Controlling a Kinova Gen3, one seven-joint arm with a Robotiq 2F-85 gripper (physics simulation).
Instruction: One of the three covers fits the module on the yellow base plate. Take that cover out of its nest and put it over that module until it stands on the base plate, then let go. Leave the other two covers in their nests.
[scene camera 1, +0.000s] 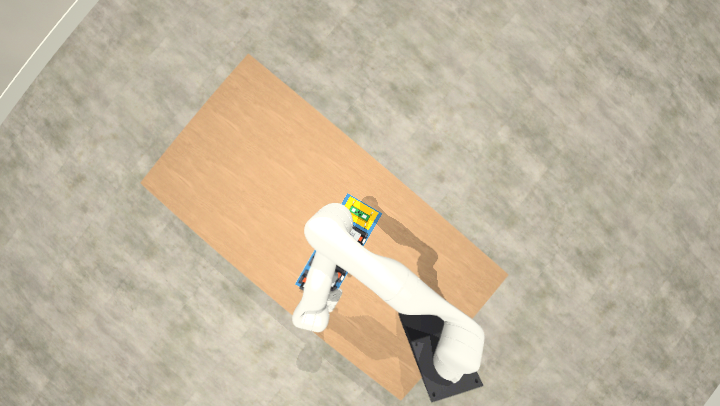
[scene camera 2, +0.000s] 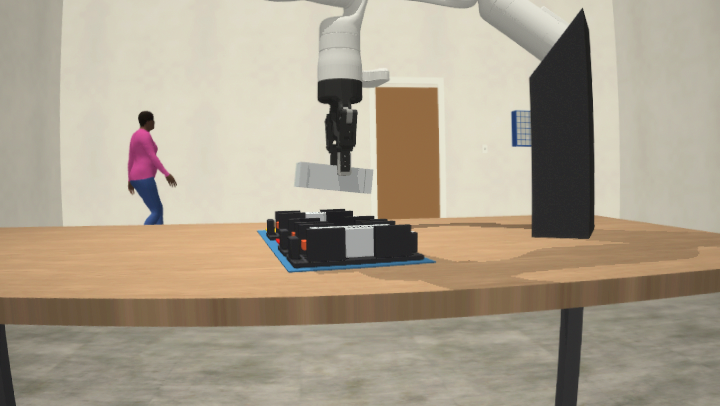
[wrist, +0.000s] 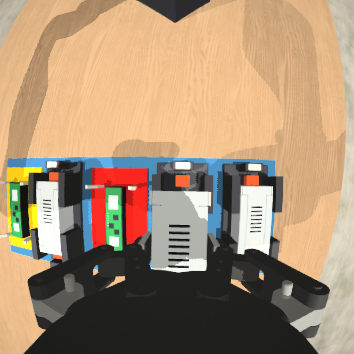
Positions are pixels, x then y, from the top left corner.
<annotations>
My gripper shows in scene camera 2 (340, 176) and in the wrist view (178, 241).
</annotations>
